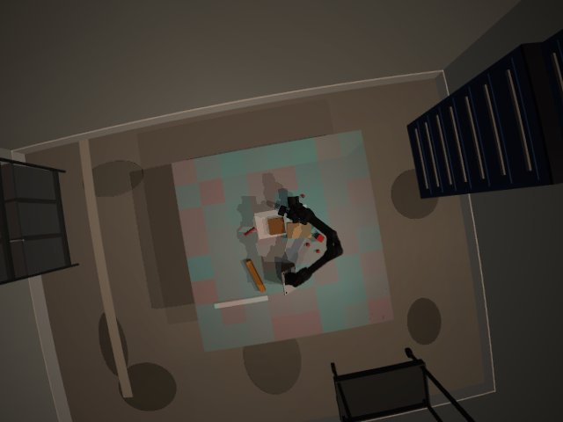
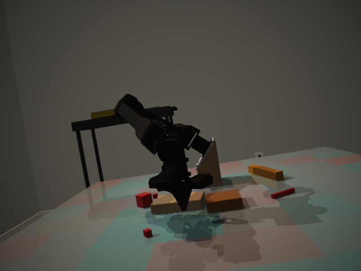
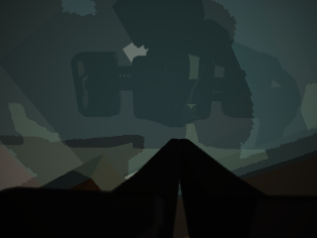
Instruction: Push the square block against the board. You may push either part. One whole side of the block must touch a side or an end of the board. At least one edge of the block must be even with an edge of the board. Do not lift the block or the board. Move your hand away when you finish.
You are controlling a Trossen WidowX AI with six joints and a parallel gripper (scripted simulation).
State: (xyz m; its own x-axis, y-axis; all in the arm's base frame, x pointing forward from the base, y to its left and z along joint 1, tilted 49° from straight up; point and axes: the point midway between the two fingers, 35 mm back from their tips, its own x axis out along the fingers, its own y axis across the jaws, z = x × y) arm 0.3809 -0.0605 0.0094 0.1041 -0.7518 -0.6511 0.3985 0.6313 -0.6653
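Right now the orange-brown square block is 70 mm behind my gripper tip and 110 mm to the left of it. Also, from my gripper tip: tan board (100 mm behind, 40 mm to the right); long orange bar (390 mm behind, 250 mm to the left); big red cube (150 mm behind, 170 mm to the right).
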